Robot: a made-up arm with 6 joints.
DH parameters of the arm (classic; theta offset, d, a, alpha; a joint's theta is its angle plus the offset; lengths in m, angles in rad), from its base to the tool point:
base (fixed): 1.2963 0 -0.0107 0
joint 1: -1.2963 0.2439 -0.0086 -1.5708
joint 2: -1.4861 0 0.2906 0
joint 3: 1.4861 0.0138 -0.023 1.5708
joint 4: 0 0.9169 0.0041 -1.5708
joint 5: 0 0.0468 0.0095 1.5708
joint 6: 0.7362 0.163 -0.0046 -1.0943
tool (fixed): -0.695 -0.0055 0 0
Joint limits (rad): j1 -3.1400..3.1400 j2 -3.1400..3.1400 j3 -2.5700..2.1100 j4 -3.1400..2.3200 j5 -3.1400..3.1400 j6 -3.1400..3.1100
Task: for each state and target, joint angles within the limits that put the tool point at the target. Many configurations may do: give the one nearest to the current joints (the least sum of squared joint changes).
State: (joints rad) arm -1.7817 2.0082 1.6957 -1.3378 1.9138 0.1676
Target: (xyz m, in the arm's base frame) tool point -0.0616 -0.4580 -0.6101
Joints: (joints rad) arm -1.4316 1.5704 1.3296 -1.3472 1.9874 0.1701
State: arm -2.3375 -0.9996 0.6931 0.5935 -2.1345 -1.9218
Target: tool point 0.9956 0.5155 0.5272
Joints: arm -2.6710 -1.4543 0.3439 0.5363 -2.0338 -1.9265
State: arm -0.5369 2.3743 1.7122 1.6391 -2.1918 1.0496
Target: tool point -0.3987 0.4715 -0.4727
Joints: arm -1.0947 2.6118 1.6175 1.5803 -2.0659 1.0530
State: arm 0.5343 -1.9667 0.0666 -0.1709 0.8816 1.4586
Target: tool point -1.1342 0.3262 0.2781
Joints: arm -0.2498 -2.0638 0.4980 -0.0804 1.5456 1.4653
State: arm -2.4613 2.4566 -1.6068 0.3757 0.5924 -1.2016
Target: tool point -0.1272 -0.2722 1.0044
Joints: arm -2.4159 2.4760 -2.4413 0.4496 0.9560 -1.1975
